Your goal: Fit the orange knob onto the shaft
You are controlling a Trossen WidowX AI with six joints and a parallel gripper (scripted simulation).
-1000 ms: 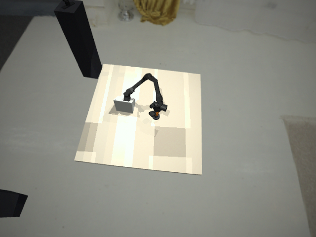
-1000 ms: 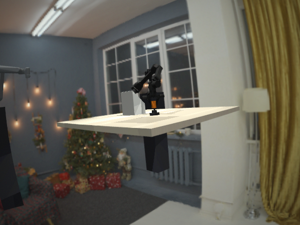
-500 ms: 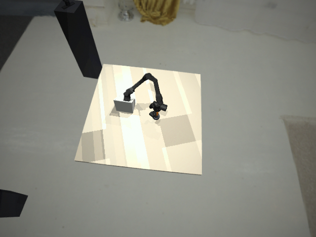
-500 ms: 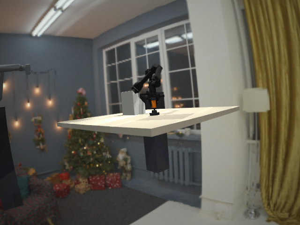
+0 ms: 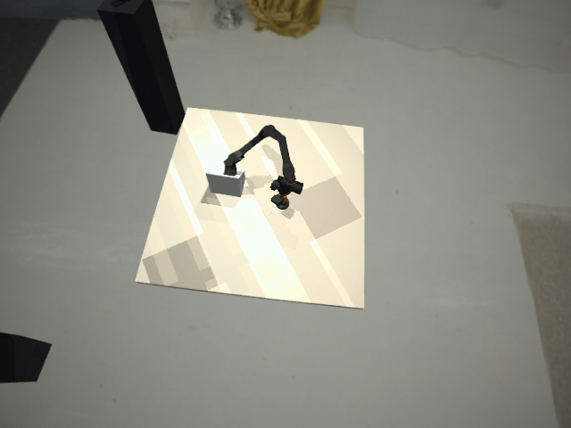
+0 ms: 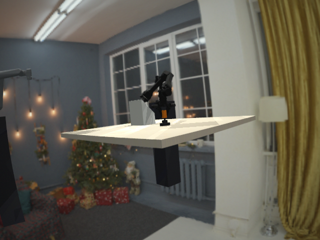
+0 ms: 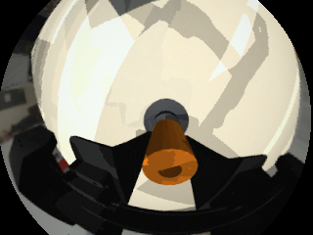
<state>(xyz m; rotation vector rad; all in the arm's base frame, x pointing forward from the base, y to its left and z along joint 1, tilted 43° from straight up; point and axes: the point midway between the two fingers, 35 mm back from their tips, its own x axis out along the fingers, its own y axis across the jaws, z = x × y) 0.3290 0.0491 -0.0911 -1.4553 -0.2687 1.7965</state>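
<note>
Now: gripper tip 20 mm below the orange knob. Also, from my gripper tip: dark round pedestal (40 mm below).
</note>
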